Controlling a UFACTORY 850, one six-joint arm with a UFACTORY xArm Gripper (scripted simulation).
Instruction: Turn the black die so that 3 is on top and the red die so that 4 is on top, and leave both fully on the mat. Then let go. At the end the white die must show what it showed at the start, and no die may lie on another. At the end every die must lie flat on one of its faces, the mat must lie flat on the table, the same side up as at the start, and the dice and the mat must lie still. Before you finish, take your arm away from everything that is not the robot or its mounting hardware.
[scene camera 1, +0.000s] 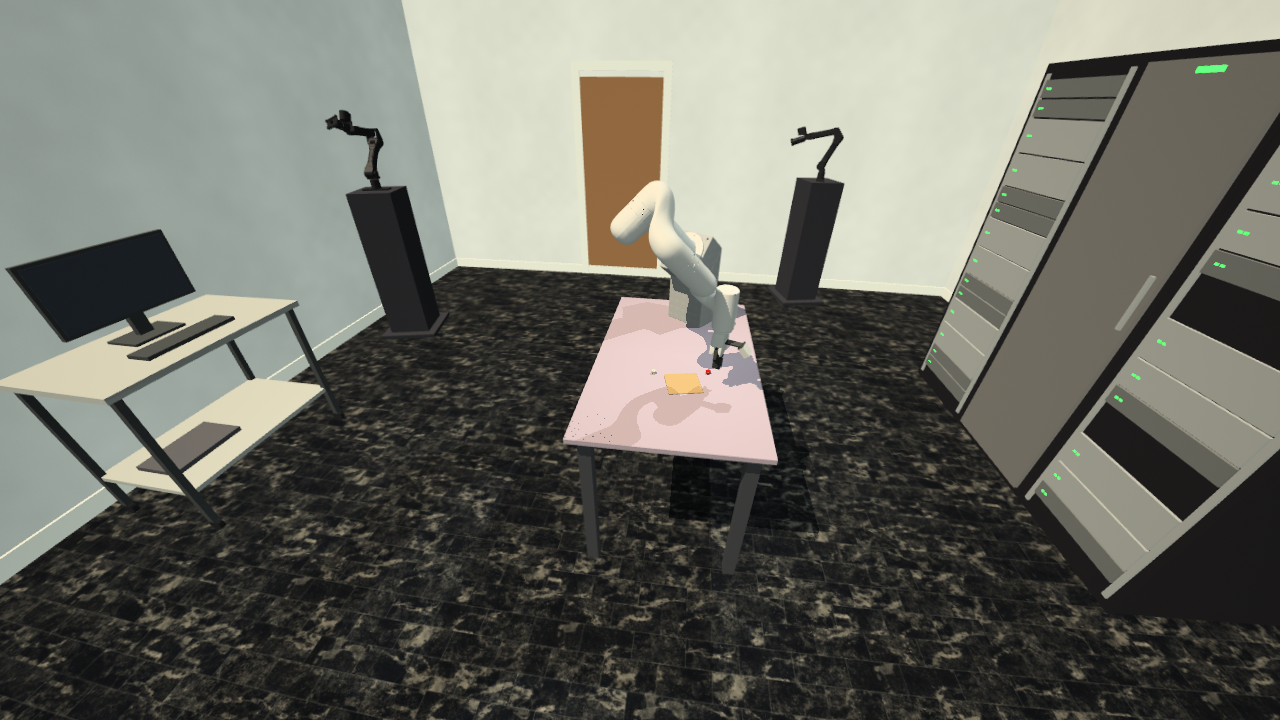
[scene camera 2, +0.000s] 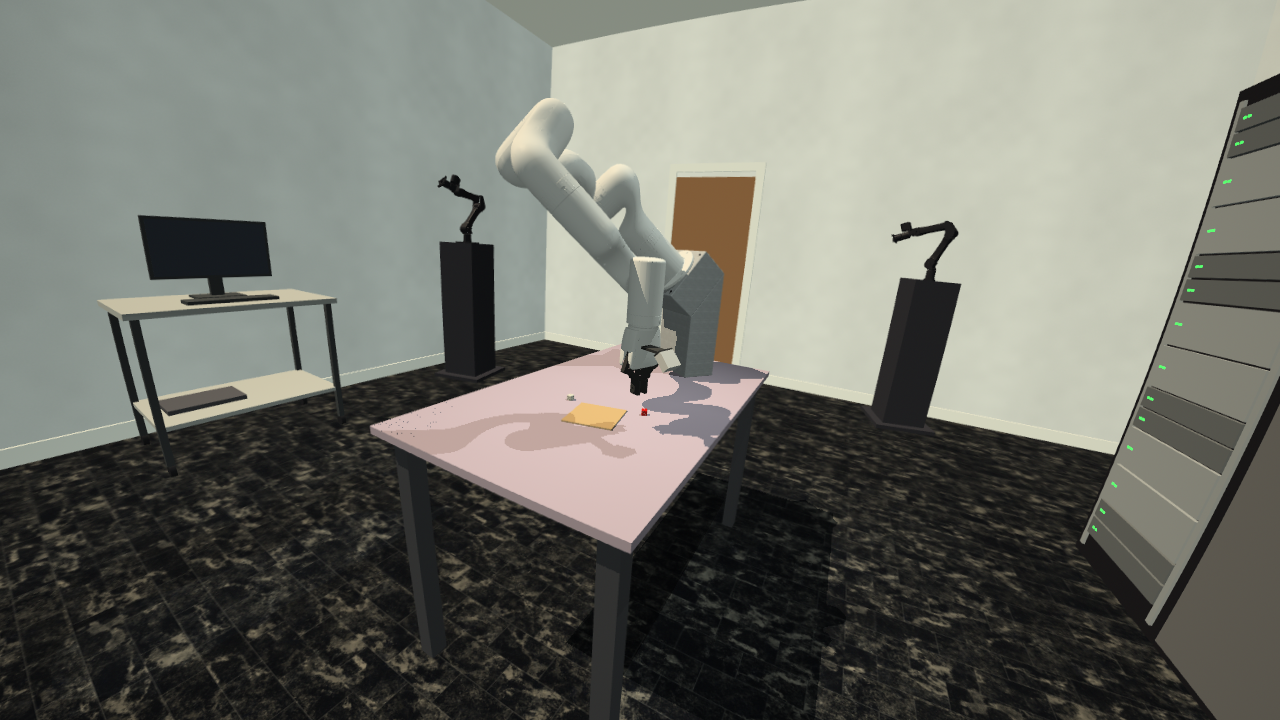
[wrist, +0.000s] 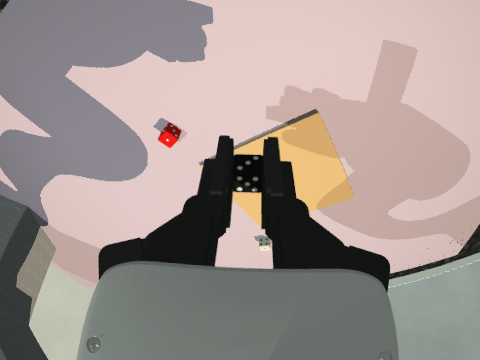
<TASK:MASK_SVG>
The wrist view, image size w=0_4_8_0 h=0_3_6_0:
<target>my gripper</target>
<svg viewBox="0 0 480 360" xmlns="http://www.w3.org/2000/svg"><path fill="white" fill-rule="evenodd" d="M77 354L77 360L380 360L382 358L383 360L400 360L396 324L387 294L390 263L380 254L351 245L349 247L345 246L340 239L310 217L309 209L305 202L296 198L291 161L280 160L278 137L268 137L268 139L264 139L262 158L261 229L265 229L265 235L272 240L273 269L215 267L218 239L224 233L226 234L226 228L230 228L233 199L234 139L230 138L230 136L220 135L215 159L204 160L197 195L186 200L180 214L149 233L146 238L141 239L139 237L104 246L99 252L99 282L87 310Z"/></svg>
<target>mat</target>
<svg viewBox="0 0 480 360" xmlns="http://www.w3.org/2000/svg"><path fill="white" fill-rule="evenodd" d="M233 191L233 200L261 227L261 192L243 193ZM318 111L234 148L234 155L263 155L264 139L268 139L268 136L278 137L281 161L291 161L296 198L305 202L309 212L354 198L339 156Z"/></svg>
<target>black die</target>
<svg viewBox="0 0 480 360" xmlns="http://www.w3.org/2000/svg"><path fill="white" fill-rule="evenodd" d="M235 154L233 163L233 191L260 193L263 178L263 156Z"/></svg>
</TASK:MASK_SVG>
